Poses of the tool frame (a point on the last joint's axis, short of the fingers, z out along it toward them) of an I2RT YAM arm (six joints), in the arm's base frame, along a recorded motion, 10 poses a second.
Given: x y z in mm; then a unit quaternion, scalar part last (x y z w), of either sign.
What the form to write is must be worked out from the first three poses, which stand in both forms.
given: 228 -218 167 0.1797 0.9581 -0.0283 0.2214
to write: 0.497 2.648 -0.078 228 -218 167
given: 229 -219 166 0.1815 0.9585 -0.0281 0.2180
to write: 0.503 2.654 -0.078 229 -219 166
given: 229 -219 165 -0.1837 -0.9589 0.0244 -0.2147
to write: 0.510 2.660 -0.068 229 -219 165
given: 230 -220 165 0.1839 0.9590 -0.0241 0.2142
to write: 0.510 2.661 -0.067 230 -220 165
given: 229 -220 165 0.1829 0.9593 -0.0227 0.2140
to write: 0.507 2.662 -0.063 229 -220 165
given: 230 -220 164 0.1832 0.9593 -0.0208 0.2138
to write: 0.508 2.662 -0.058 230 -220 164
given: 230 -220 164 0.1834 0.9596 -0.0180 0.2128
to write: 0.509 2.664 -0.050 230 -220 164
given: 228 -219 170 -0.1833 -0.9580 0.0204 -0.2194
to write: 0.507 2.651 -0.056 228 -219 170
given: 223 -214 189 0.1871 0.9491 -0.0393 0.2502
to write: 0.509 2.584 -0.107 223 -214 189
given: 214 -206 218 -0.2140 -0.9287 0.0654 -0.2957
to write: 0.569 2.471 -0.174 214 -206 218
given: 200 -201 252 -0.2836 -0.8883 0.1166 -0.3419
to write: 0.737 2.310 -0.303 200 -201 252
